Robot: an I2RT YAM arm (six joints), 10 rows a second.
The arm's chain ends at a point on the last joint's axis. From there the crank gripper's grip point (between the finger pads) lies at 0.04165 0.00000 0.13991 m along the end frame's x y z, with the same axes.
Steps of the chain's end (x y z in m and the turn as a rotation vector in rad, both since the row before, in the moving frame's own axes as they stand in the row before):
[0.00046, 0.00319, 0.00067, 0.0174, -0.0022, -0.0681]
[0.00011, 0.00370, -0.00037, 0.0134, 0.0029, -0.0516]
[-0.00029, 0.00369, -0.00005, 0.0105, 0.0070, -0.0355]
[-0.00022, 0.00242, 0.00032, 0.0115, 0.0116, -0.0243]
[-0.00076, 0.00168, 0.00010, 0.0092, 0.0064, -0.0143]
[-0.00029, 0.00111, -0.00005, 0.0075, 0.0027, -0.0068]
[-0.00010, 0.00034, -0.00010, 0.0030, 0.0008, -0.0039]
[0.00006, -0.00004, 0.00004, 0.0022, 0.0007, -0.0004]
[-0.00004, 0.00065, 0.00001, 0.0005, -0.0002, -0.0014]
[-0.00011, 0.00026, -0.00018, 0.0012, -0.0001, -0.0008]
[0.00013, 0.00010, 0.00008, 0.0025, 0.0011, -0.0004]
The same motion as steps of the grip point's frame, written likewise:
[-0.00003, -0.00207, 0.00072, 0.0174, -0.0022, -0.0681]
[0.00041, -0.00033, -0.00052, 0.0134, 0.0029, -0.0516]
[0.00064, 0.00073, -0.00036, 0.0105, 0.0070, -0.0355]
[0.00137, -0.00022, -0.00019, 0.0115, 0.0116, -0.0243]
[0.00012, -0.00021, -0.00018, 0.0092, 0.0064, -0.0143]
[0.00008, -0.00022, -0.00017, 0.0075, 0.0027, -0.0068]
[0.00001, -0.00024, -0.00013, 0.0030, 0.0008, -0.0039]
[0.00016, -0.00036, 0.00001, 0.0022, 0.0007, -0.0004]
[-0.00007, 0.00052, 0.00002, 0.0005, -0.0002, -0.0014]
[-0.00012, 0.00006, -0.00018, 0.0012, -0.0001, -0.0008]
[0.00028, -0.00027, 0.00003, 0.0025, 0.0011, -0.0004]

